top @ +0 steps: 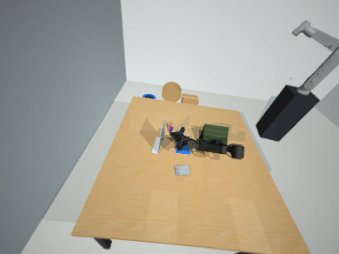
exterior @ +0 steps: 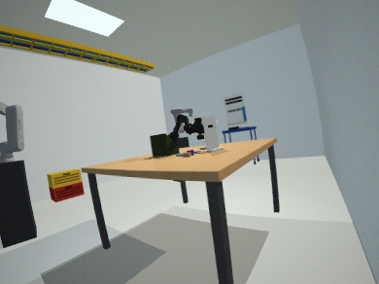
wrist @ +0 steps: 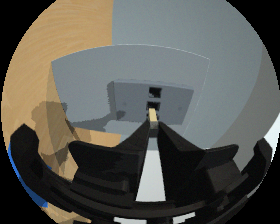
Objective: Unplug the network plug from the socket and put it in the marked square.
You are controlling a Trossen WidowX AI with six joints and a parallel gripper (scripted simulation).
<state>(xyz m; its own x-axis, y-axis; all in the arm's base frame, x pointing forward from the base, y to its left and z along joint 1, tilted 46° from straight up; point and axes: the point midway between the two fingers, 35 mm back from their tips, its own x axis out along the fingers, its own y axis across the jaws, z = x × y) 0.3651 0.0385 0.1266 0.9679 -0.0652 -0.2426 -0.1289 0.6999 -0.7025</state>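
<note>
My gripper tip is 13 cm past the marked blue square, 5 cm to the left of it and 19 cm above it. The rest, counted from my gripper tip: upright grey panel (7 cm ahead, 1 cm to the right, 7 cm below).
</note>
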